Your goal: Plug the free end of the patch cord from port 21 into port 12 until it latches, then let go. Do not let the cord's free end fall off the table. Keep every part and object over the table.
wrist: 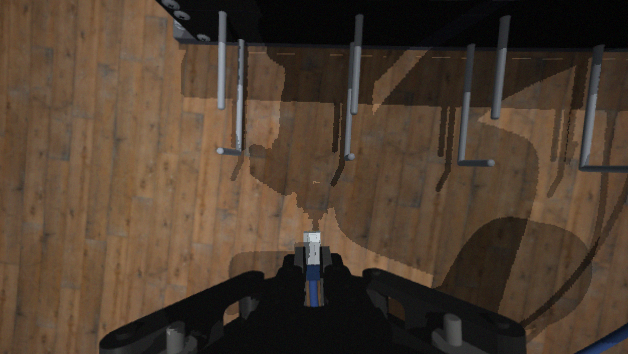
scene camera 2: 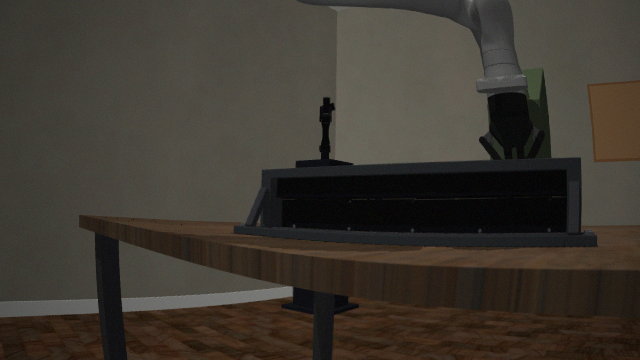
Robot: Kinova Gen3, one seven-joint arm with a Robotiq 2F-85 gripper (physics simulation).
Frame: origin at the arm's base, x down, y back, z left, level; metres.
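Seen in the pictures: gripper, fingertip midpoint: (wrist: 312,260).
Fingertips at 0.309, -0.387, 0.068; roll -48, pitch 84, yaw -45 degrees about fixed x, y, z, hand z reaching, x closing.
A point is followed by its place in that frame, as x, y, z.
In the wrist view my gripper (wrist: 312,260) {0.309, -0.387, 0.068} is shut on the clear plug (wrist: 312,247) {0.305, -0.398, 0.068} at the free end of the blue patch cord. The plug points toward the panel, with its blue boot (wrist: 313,272) {0.306, -0.380, 0.066} behind it between the fingers. In the scene view my gripper (scene camera 2: 514,154) points down behind the rack frame, its fingertips partly hidden by the top bar. The black patch panel (wrist: 320,22) {0.337, -0.560, 0.072} runs along the top of the wrist view, apart from the plug. Its port openings and numbers cannot be made out, so ports 12 and 21 cannot be told.
Grey cable-guide rods (wrist: 221,60) {0.326, -0.526, 0.143} (wrist: 357,65) {0.326, -0.526, 0.043} (wrist: 466,105) {0.364, -0.510, -0.056} (wrist: 590,107) {0.365, -0.512, -0.154} stick out from the panel ahead of the plug. A stretch of blue cord (wrist: 605,342) {0.339, -0.330, -0.157} shows at lower right. The grey rack frame (scene camera 2: 420,166) {0.286, -0.593, -0.033} stands on the wooden table (scene camera 2: 200,247) {0.392, -0.788, -0.209}. A dark stand (scene camera 2: 325,132) shows behind.
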